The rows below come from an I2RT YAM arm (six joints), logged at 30 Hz.
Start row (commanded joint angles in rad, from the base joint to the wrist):
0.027, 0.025, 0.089, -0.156, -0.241, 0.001
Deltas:
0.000, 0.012, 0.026, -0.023, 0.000, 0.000
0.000, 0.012, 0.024, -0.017, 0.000, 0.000
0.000, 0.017, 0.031, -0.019, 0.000, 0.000
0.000, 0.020, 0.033, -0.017, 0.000, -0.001
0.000, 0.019, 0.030, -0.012, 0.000, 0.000
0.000, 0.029, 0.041, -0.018, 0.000, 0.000
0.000, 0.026, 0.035, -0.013, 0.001, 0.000
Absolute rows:
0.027, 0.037, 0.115, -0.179, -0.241, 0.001
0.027, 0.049, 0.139, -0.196, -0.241, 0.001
0.027, 0.066, 0.170, -0.215, -0.241, 0.001
0.027, 0.086, 0.203, -0.232, -0.241, 0.000
0.027, 0.105, 0.233, -0.244, -0.241, 0.000
0.027, 0.134, 0.274, -0.262, -0.241, 0.000
0.027, 0.160, 0.309, -0.275, -0.240, 0.000

